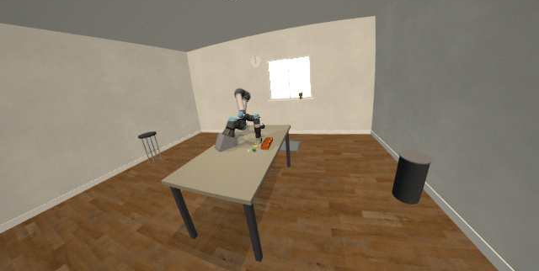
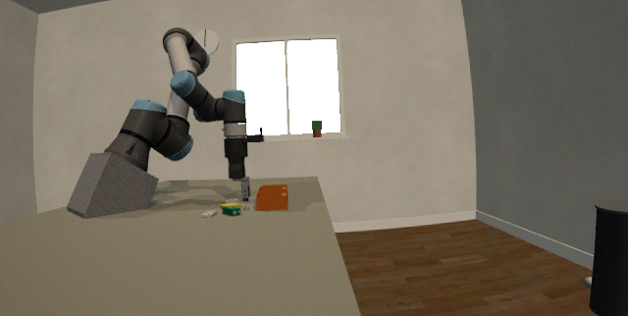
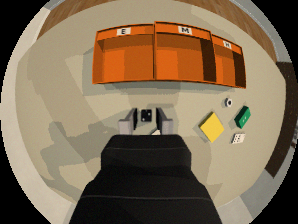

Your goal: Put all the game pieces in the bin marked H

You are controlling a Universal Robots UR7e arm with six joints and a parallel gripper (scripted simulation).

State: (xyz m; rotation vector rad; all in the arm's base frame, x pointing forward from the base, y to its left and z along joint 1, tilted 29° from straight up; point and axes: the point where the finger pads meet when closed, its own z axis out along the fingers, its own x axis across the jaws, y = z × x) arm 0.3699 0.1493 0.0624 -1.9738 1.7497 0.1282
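Right now my hand is 2 cm above the dark piece. The rest, counted from my hand: yellow flat piece 13 cm to the right, 2 cm below, 1 cm behind; then orange bin 10 cm ahead, 4 cm to the right, 1 cm below; then grey thing 15 cm to the right, 5 cm ahead, 2 cm below.
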